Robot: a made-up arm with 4 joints.
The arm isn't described. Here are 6 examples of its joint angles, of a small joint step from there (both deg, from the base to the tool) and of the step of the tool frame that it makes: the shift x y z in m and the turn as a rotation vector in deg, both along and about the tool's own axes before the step.
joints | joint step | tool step
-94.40 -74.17 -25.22 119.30 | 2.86 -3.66 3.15 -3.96 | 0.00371 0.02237 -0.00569 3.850 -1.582 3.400
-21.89 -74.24 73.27 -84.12 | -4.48 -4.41 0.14 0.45 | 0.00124 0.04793 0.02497 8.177 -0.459 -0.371
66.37 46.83 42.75 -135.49 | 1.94 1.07 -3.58 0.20 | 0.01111 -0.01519 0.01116 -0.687 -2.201 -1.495
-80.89 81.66 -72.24 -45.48 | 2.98 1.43 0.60 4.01 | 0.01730 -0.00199 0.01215 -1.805 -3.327 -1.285
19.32 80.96 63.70 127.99 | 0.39 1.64 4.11 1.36 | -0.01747 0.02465 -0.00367 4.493 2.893 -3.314
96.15 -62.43 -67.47 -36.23 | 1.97 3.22 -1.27 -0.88 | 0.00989 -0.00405 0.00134 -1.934 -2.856 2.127
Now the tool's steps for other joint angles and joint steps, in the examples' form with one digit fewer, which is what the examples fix.
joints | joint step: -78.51 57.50 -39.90 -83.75 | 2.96 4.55 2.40 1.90
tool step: 0.0241 -0.0382 0.0088 -8.08 -3.49 1.22
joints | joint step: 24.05 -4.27 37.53 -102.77 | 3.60 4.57 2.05 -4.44
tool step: -0.0053 -0.0581 -0.0052 -8.77 0.56 4.02
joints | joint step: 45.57 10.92 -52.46 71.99 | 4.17 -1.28 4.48 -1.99
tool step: 0.0054 0.0253 0.0106 6.02 -3.54 3.34
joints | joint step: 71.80 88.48 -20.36 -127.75 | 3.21 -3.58 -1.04 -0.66
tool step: 0.0208 0.0032 0.0160 1.04 -3.04 0.65
